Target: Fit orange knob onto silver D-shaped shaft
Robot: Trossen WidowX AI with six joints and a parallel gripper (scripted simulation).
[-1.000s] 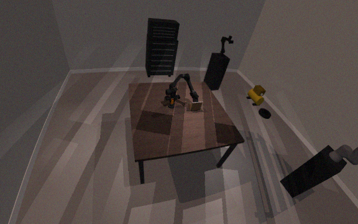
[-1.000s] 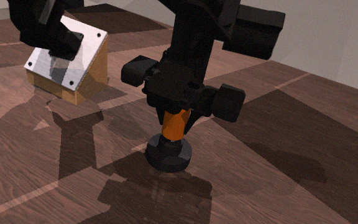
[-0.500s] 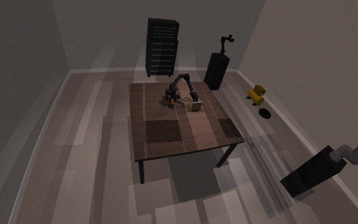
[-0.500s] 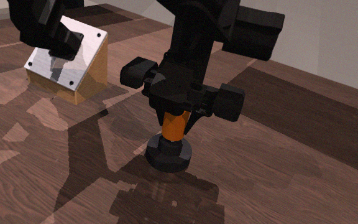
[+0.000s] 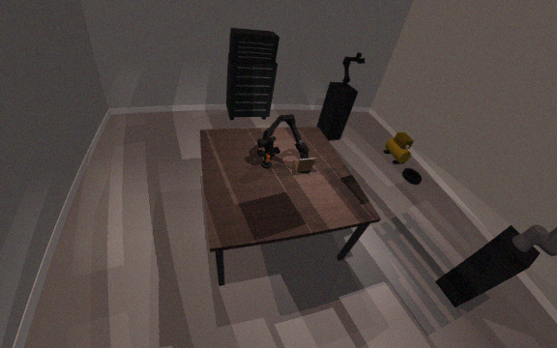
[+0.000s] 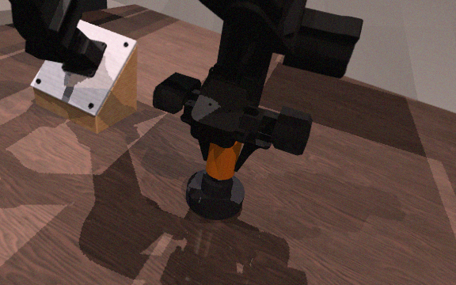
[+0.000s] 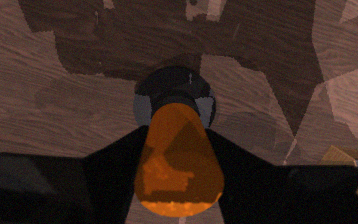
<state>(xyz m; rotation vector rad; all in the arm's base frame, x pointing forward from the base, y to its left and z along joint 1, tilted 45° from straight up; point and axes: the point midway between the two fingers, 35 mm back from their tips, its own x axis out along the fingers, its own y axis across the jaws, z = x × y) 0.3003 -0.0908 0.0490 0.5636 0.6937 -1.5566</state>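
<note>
My gripper tip is 30 mm above the round dark pedestal. From my gripper tip the other things lie so: orange knob 30 mm above.
</note>
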